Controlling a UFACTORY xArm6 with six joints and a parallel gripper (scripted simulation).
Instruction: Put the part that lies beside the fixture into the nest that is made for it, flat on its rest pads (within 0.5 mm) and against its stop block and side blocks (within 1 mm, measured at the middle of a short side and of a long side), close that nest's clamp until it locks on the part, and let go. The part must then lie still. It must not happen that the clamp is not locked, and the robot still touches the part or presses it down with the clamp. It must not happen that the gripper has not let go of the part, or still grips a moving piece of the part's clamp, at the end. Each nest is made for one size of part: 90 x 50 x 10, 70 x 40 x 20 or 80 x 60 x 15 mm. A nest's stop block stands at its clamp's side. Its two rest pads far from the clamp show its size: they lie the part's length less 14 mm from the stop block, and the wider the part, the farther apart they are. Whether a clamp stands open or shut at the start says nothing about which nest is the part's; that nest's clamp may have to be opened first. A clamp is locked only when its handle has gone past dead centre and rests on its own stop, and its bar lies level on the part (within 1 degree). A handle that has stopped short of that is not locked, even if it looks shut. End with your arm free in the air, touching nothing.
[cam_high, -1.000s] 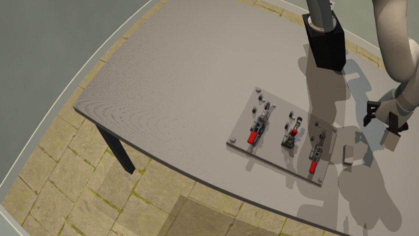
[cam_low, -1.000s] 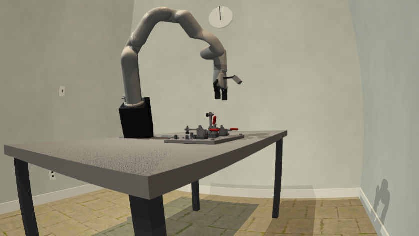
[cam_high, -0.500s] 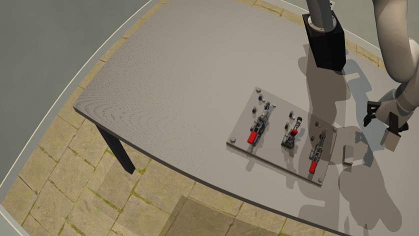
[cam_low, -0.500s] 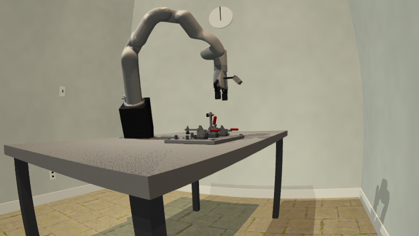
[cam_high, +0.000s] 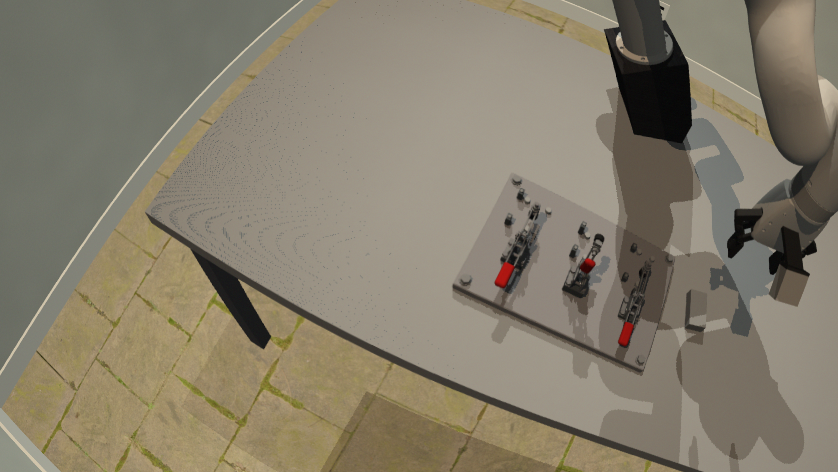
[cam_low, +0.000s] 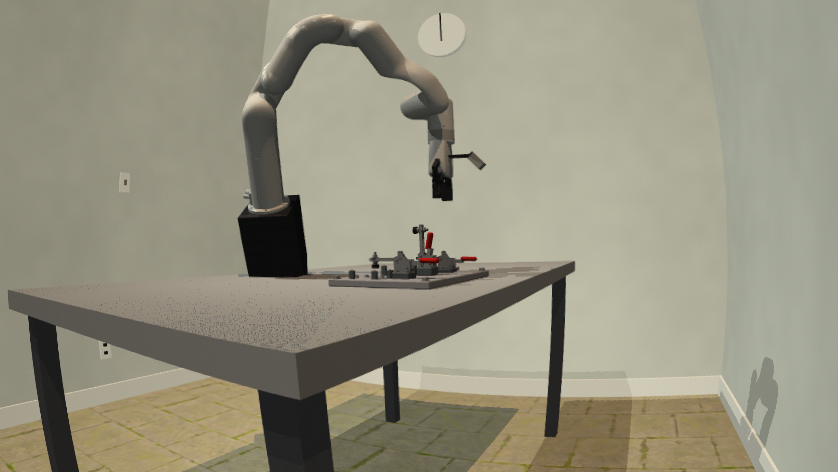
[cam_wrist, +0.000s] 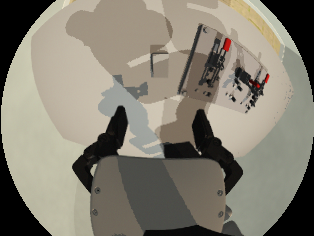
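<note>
Now: the grey part 200 mm below my hand. Also, from my hand: toggle clamp 30 mm ahead, 360 mm to the right, 160 mm below; then fixture plate 10 mm ahead, 250 mm to the right, 210 mm below.
</note>
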